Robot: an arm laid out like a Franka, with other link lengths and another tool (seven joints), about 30 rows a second.
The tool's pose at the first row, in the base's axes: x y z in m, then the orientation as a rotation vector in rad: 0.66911, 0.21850, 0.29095, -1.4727, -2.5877, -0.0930
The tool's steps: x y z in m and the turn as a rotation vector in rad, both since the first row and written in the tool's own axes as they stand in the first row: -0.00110, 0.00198, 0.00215, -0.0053, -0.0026, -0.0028; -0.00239, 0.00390, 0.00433, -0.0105, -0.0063, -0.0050; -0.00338, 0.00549, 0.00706, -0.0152, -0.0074, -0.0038; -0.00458, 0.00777, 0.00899, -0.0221, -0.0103, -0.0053; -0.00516, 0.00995, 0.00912, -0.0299, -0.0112, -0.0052; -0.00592, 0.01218, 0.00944, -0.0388, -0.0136, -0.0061; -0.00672, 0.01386, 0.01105, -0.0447, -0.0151, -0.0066; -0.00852, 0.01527, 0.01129, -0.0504, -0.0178, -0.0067
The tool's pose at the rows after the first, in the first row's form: 0.67112, 0.21887, 0.28859, -1.4720, -2.5936, -0.0984; 0.67318, 0.21905, 0.28617, -1.4725, -2.5999, -0.1029; 0.67474, 0.21939, 0.28327, -1.4760, -2.6014, -0.1081; 0.67709, 0.21980, 0.28111, -1.4776, -2.6071, -0.1153; 0.67923, 0.22044, 0.28082, -1.4807, -2.6102, -0.1250; 0.68149, 0.22099, 0.28032, -1.4835, -2.6156, -0.1352; 0.68316, 0.22138, 0.27855, -1.4854, -2.6190, -0.1420; 0.68524, 0.22061, 0.27797, -1.4883, -2.6230, -0.1477
